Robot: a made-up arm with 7 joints. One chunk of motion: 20 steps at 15 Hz.
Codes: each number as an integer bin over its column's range. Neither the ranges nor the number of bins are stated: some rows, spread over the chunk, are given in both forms.
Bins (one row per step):
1: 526 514 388 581 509 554 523
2: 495 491 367 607 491 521 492
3: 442 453 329 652 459 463 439
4: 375 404 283 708 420 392 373
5: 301 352 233 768 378 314 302
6: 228 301 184 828 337 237 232
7: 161 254 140 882 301 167 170
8: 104 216 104 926 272 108 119
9: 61 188 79 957 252 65 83
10: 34 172 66 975 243 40 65
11: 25 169 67 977 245 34 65
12: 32 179 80 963 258 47 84
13: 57 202 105 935 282 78 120
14: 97 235 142 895 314 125 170
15: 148 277 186 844 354 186 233
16: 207 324 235 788 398 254 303
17: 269 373 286 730 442 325 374
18: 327 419 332 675 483 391 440
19: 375 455 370 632 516 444 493
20: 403 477 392 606 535 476 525
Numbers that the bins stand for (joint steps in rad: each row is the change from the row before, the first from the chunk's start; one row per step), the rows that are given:
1: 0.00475 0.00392 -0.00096 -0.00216 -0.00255 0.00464 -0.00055
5: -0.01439 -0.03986 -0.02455 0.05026 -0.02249 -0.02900 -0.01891
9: -0.03481 -0.08419 -0.04798 0.10323 -0.04166 -0.06389 -0.03710
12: -0.03728 -0.08662 -0.04783 0.10491 -0.04074 -0.06641 -0.03702
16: -0.02239 -0.04743 -0.02424 0.05586 -0.01944 -0.03740 -0.01883
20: -0.00571 -0.00608 -0.00036 0.00485 0.00140 -0.00629 -0.00038
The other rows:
2: 0.00212 -0.00230 -0.00416 0.00513 -0.00529 0.00001 -0.00312
3: -0.00239 -0.01257 -0.00994 0.01774 -0.01016 -0.00812 -0.00753
4: -0.00809 -0.02581 -0.01694 0.03344 -0.01610 -0.01807 -0.01301
6: -0.02060 -0.05365 -0.03200 0.06707 -0.02872 -0.03979 -0.02472
7: -0.02630 -0.06635 -0.03870 0.08221 -0.03420 -0.04960 -0.02988
8: -0.03115 -0.07662 -0.04418 0.09454 -0.03861 -0.05786 -0.03411
10: -0.03711 -0.08851 -0.04996 0.10827 -0.04303 -0.06739 -0.03860
11: -0.03787 -0.08932 -0.04981 0.10883 -0.04272 -0.06824 -0.03860
13: -0.03515 -0.08041 -0.04402 0.09706 -0.03709 -0.06207 -0.03403
14: -0.03175 -0.07149 -0.03839 0.08585 -0.03222 -0.05548 -0.02988
15: -0.02741 -0.06014 -0.03170 0.07156 -0.02614 -0.04693 -0.02464
17: -0.01711 -0.03419 -0.01648 0.03960 -0.01275 -0.02745 -0.01293
18: -0.01218 -0.02176 -0.00949 0.02419 -0.00651 -0.01821 -0.00744
19: -0.00809 -0.01203 -0.00370 0.01214 -0.00149 -0.01078 -0.00304

